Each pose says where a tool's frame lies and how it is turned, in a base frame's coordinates. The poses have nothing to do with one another.
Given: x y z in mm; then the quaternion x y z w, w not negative.
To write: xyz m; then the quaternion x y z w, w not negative. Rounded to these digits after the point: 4 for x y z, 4 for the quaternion.
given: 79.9 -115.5 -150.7 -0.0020 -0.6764 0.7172 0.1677
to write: 0.0799 -0.1155 -0.1507 -0.0020 -0.6764 0.7172 0.1677
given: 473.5 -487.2 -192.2 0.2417 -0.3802 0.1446 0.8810
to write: 0.4735 -0.4872 -0.1922 0.2417 -0.3802 0.1446 0.8810
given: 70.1 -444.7 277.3 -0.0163 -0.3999 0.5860 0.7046
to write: 0.0701 -0.4447 0.2773 -0.0163 -0.3999 0.5860 0.7046
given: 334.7 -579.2 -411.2 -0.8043 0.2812 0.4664 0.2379
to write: 0.3347 -0.5792 -0.4112 -0.8043 0.2812 0.4664 0.2379
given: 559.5 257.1 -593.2 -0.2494 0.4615 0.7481 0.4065
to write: 0.5595 0.2571 -0.5932 -0.2494 0.4615 0.7481 0.4065
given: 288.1 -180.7 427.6 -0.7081 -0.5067 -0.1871 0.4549
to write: 0.2881 -0.1807 0.4276 -0.7081 -0.5067 -0.1871 0.4549
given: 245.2 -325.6 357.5 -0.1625 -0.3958 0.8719 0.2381
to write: 0.2452 -0.3256 0.3575 -0.1625 -0.3958 0.8719 0.2381
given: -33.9 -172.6 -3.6 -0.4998 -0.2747 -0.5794 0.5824
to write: -0.0339 -0.1726 -0.0036 -0.4998 -0.2747 -0.5794 0.5824
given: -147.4 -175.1 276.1 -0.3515 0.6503 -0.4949 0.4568
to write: -0.1474 -0.1751 0.2761 -0.3515 0.6503 -0.4949 0.4568
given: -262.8 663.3 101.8 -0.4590 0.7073 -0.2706 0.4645
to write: -0.2628 0.6633 0.1018 -0.4590 0.7073 -0.2706 0.4645
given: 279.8 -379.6 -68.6 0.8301 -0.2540 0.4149 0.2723
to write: 0.2798 -0.3796 -0.0686 0.8301 -0.2540 0.4149 0.2723
